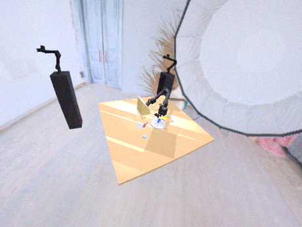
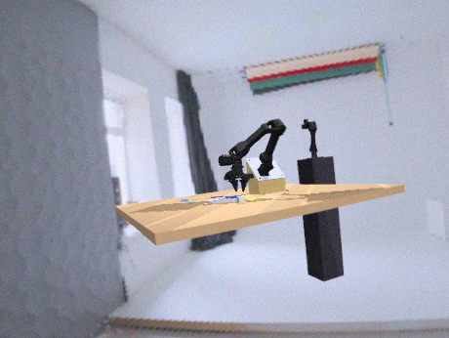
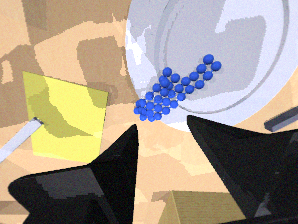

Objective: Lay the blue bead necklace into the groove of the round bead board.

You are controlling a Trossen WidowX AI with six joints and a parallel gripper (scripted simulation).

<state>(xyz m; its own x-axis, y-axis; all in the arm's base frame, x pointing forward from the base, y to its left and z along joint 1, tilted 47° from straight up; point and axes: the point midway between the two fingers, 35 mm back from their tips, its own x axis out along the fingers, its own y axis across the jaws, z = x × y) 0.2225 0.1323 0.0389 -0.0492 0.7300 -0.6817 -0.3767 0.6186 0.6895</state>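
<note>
The round bead board is 8 cm ahead of my gripper tip, 5 cm to the right of it and 3 cm below it. Round my gripper tip: yellow flat piece 11 cm to the left, 5 cm behind, 4 cm below; grey-white stick 18 cm to the left, 9 cm behind, 4 cm below; white cylinder 19 cm to the left, 8 cm ahead, 2 cm below.
</note>
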